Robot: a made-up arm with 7 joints.
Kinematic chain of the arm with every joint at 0, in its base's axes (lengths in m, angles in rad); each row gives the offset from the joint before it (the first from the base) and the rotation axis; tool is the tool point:
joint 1: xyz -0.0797 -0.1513 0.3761 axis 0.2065 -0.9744 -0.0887
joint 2: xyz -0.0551 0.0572 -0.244 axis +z
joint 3: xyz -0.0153 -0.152 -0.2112 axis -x
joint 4: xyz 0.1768 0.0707 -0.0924 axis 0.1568 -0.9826 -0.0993
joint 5: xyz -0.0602 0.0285 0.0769 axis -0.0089 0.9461 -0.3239
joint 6: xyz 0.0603 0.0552 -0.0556 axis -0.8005 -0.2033 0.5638
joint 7: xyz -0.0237 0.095 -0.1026 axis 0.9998 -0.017 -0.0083
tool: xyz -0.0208 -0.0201 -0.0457
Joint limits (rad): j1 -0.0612..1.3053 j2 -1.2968..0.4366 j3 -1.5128..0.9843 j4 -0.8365..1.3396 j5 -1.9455..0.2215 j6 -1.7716..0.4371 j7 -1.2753..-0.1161
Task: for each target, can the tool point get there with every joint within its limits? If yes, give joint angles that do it. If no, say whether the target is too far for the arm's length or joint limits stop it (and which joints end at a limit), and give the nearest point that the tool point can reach.
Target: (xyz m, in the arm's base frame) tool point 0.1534 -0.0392 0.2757
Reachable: yes | joints 0.6791 0.0369 -1.1329 0.7405 0.0060 -1.0180 -0.9563
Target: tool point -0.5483 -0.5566 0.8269
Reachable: no: joint limits stop it (at a limit: joint 1, joint 2, joint 3, joint 4, joint 6, joint 7) | nearest point -0.2847 -0.3163 0.2764 | short by 0.656 m
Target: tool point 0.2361 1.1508 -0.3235
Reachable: no: too far | nearest point 0.2068 0.1941 -0.0897 | short by 0.985 m
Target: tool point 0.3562 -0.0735 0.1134
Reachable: yes | joints 0.7571 -0.7983 -0.4607 0.1735 -0.1673 -0.2484 -1.0751
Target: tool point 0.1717 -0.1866 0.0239
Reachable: yes | joints 0.2668 -1.1320 -0.5168 0.7329 -0.2781 -0.6781 -0.6485
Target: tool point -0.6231 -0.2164 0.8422
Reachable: no: joint limits stop it (at a limit: joint 1, joint 2, joint 3, joint 6, joint 7) | nearest point -0.3238 -0.2547 0.2640 | short by 0.652 m
